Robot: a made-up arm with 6 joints. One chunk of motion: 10 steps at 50 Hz.
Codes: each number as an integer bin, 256 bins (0 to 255) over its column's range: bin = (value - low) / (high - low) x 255, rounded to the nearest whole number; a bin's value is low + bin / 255 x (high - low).
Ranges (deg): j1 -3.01..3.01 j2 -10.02..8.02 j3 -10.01..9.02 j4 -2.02..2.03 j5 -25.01..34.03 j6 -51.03..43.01
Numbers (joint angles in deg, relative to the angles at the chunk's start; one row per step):
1: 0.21 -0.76 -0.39 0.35 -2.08 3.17
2: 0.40 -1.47 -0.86 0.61 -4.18 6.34
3: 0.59 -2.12 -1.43 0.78 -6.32 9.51
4: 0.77 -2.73 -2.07 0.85 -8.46 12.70
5: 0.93 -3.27 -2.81 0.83 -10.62 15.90
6: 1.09 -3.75 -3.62 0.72 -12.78 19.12
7: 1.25 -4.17 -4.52 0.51 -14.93 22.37
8: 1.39 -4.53 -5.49 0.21 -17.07 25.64
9: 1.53 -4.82 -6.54 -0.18 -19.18 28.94
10: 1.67 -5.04 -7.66 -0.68 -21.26 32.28
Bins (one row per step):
1: 136 131 129 149 99 147
2: 144 121 123 166 90 156
3: 152 112 115 176 81 164
4: 160 103 106 181 71 173
5: 167 95 96 179 62 181
6: 174 89 86 173 53 190
7: 180 83 74 159 44 199
8: 186 78 61 140 34 208
9: 192 74 46 116 25 217
10: 198 70 31 84 16 226

